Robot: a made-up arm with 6 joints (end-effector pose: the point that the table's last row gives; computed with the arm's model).
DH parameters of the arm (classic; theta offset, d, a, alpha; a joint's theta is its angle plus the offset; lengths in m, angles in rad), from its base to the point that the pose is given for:
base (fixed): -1.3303 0 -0.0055 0
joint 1: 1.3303 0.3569 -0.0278 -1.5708
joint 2: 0.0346 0 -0.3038 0
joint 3: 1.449 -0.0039 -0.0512 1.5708
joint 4: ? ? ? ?
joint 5: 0 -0.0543 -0.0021 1.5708
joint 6: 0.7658 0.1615 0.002 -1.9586
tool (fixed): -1.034 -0.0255 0 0
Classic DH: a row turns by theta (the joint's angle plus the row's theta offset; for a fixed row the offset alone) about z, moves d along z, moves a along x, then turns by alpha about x.
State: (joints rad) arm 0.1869 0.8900 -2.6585 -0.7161 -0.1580 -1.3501
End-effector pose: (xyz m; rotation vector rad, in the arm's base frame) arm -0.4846 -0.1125 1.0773 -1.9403 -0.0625 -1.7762
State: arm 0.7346 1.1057 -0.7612 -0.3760 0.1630 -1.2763
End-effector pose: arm 0.3387 0.2103 0.5680 -2.6331 -0.1650 1.4724
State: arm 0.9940 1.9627 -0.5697 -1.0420 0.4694 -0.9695
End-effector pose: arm 0.2536 0.2220 0.1479 1.4928 -0.3080 -1.4229
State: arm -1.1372 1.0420 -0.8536 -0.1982 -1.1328 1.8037
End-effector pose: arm 0.1210 -0.2693 0.7956 -0.3198 -1.4480 -0.0101
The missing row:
joint 4: 0 0.3721 -0.0124 -1.5708
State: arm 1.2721 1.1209 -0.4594 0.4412 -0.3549 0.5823
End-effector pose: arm 0.1742 0.3101 0.4032 0.2032 -0.1015 1.6001
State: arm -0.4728 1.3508 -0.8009 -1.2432 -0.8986 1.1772
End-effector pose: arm 0.4211 -0.0881 0.5568 -0.6830 -0.2797 1.0012
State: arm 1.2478 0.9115 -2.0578 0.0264 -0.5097 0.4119
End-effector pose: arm 0.0150 -0.1583 1.1471 0.4277 -2.1681 0.7507
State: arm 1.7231 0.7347 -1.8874 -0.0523 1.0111 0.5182
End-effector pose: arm 0.0708 -0.0007 0.9601 0.0879 -0.8413 2.1343
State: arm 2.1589 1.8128 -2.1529 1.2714 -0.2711 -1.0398
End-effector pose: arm -0.2295 0.5069 0.8674 0.2175 -1.2076 2.1427
